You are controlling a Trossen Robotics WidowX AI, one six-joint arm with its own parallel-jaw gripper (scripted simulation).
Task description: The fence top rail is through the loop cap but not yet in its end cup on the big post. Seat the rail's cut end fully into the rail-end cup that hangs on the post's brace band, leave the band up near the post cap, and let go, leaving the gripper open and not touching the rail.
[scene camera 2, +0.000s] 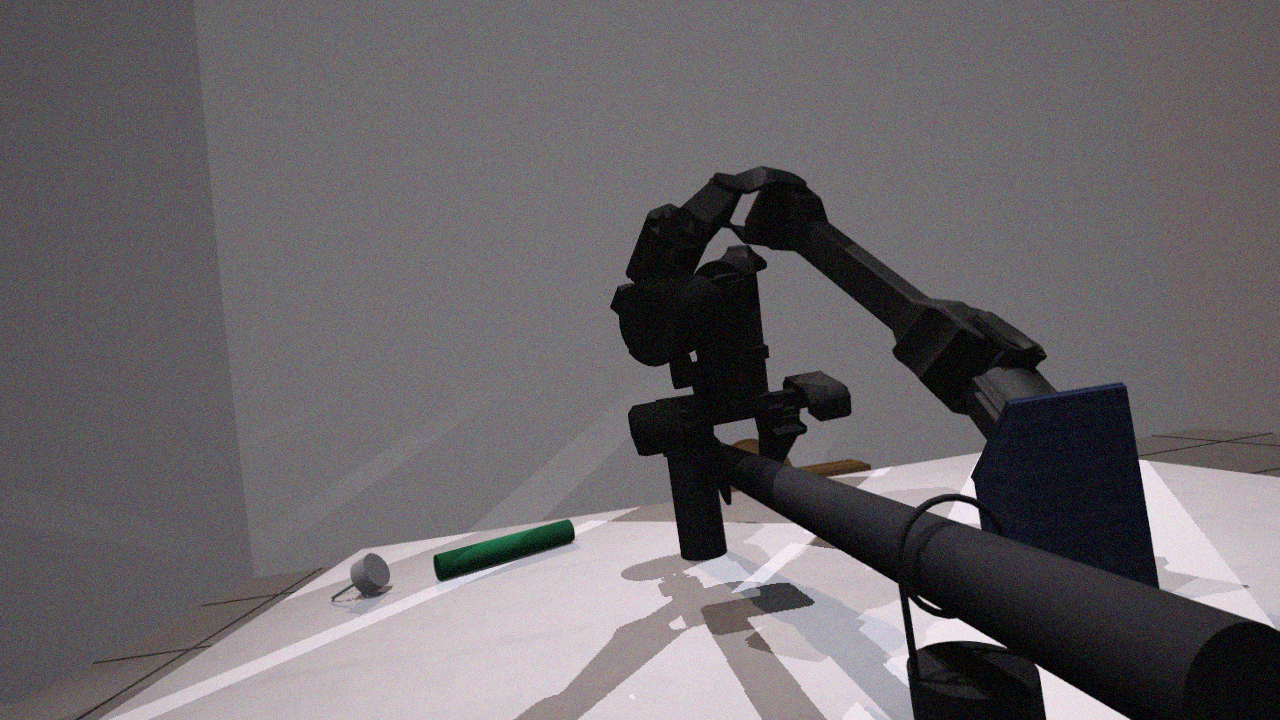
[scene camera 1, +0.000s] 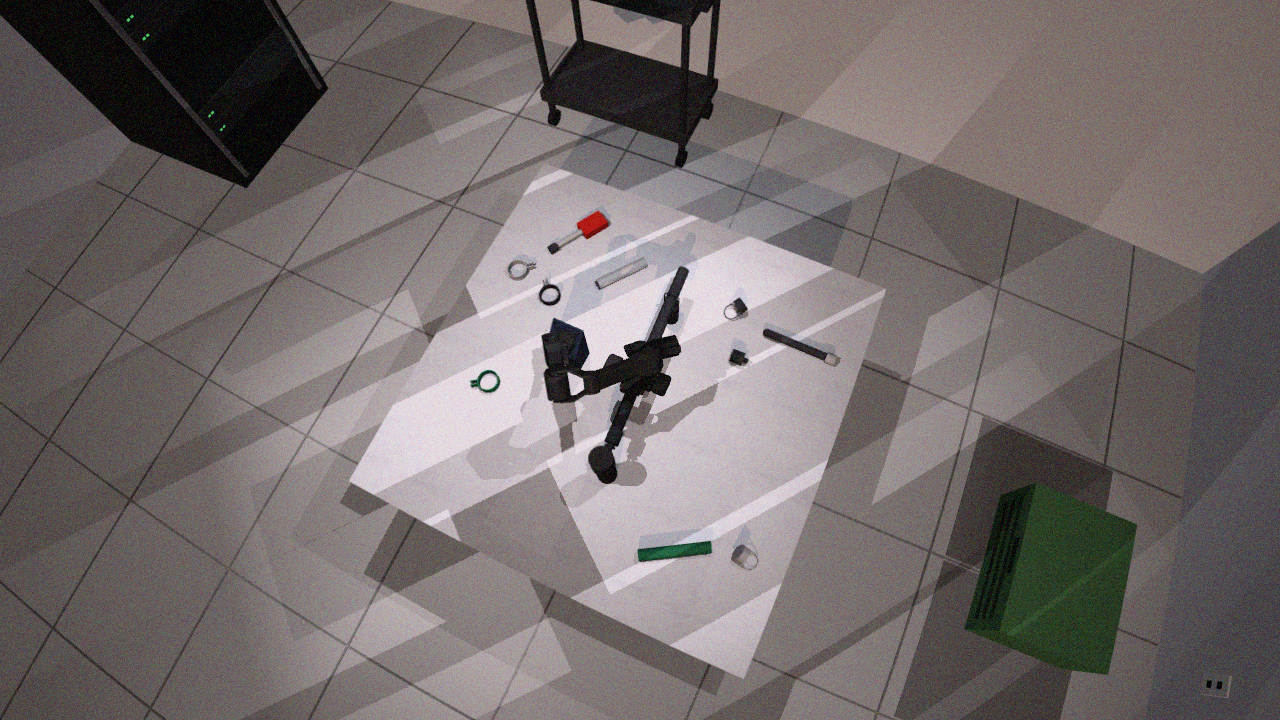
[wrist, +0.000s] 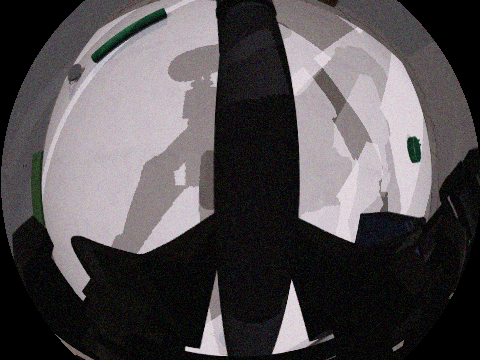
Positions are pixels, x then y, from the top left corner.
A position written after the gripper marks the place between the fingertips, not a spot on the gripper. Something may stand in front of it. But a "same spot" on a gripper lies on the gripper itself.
gripper: scene camera 2; scene camera 1 633,391; wrist
dark top rail: scene camera 2; scene camera 1; wrist 256,181
red-handled tool: scene camera 1 595,223; not seen in scene camera 2 (out of frame); not seen in the wrist view (hidden by the gripper)
same spot on gripper: (scene camera 2: 778,430) = (wrist: 324,333)
same spot on dark top rail: (scene camera 2: 1122,642) = (scene camera 1: 686,273)
